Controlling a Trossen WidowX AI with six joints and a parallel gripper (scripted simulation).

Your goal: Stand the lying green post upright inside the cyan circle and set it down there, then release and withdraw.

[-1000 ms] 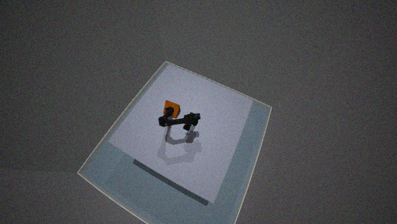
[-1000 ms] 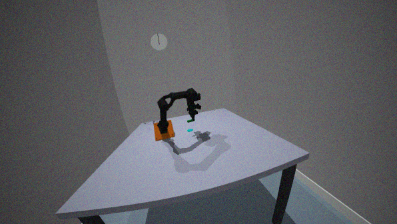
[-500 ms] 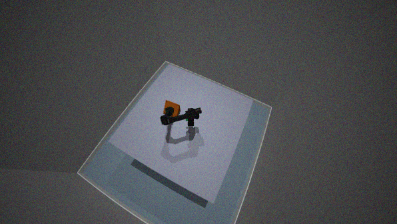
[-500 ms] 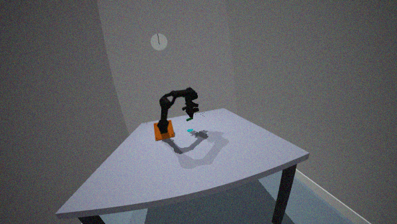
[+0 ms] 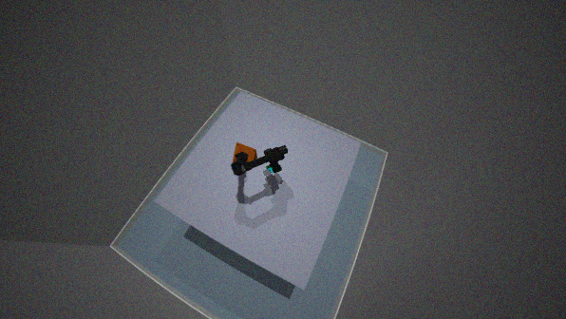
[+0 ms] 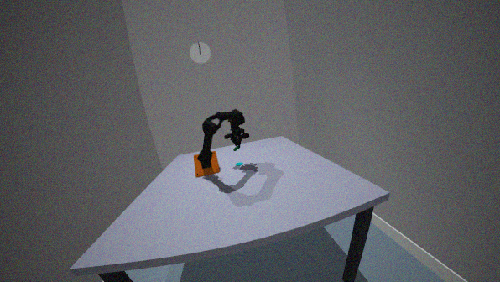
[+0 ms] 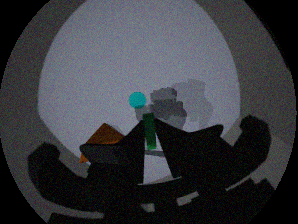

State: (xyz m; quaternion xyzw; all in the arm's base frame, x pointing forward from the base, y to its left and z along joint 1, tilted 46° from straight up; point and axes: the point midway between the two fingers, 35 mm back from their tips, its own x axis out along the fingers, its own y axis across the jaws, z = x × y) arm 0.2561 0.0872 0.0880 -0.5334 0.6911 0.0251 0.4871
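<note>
The cyan circle lies 10 mm behind my gripper tip, 20 mm to the left of it and 140 mm below it. From my gripper tip the other things lie so: green post 10 mm behind, 20 mm to the right.
</note>
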